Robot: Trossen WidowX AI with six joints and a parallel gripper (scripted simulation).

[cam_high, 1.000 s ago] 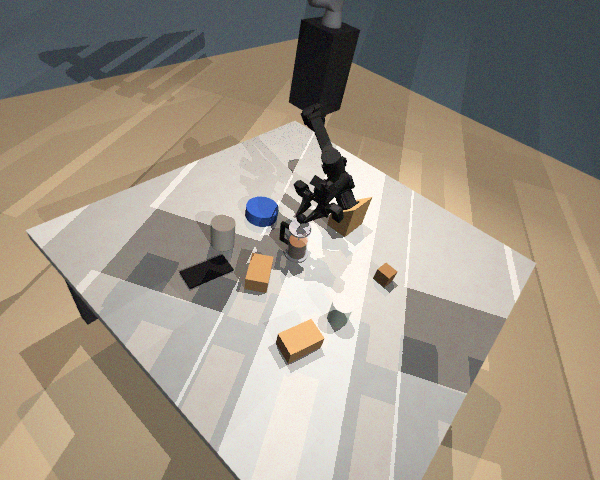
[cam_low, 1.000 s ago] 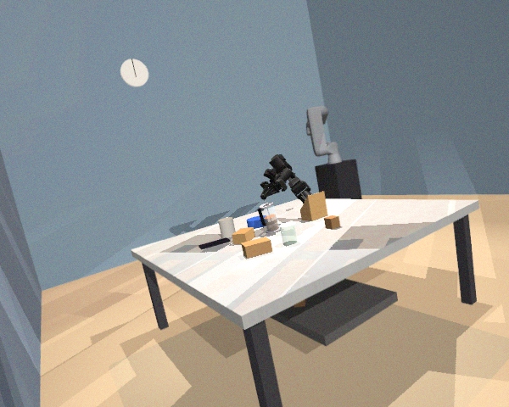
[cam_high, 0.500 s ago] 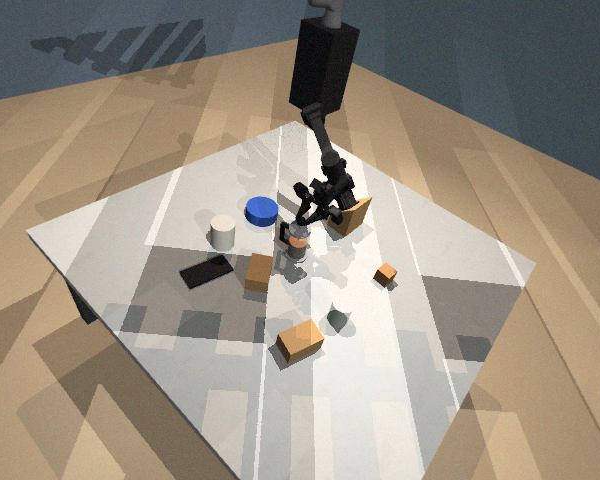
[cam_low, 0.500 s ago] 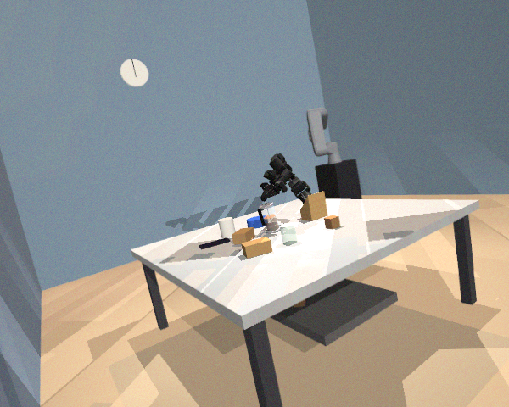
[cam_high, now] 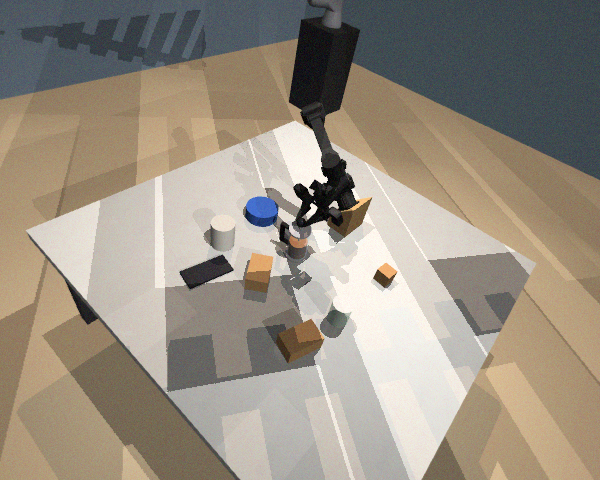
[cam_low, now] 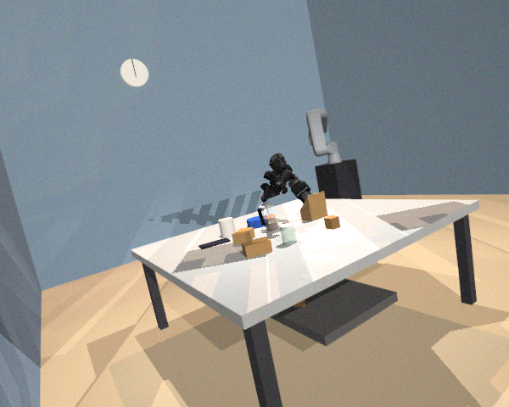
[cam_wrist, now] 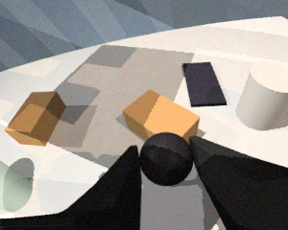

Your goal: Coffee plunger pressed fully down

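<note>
Right now the coffee press is 2 cm behind my gripper tip, 2 cm to the right of it and 9 cm below it. From my gripper tip the other things lie so: pale cylinder 13 cm ahead, 21 cm to the right, 13 cm below; then dark flat slab 25 cm ahead, 14 cm to the right, 17 cm below; then blue disc 7 cm behind, 23 cm to the right, 15 cm below.
</note>
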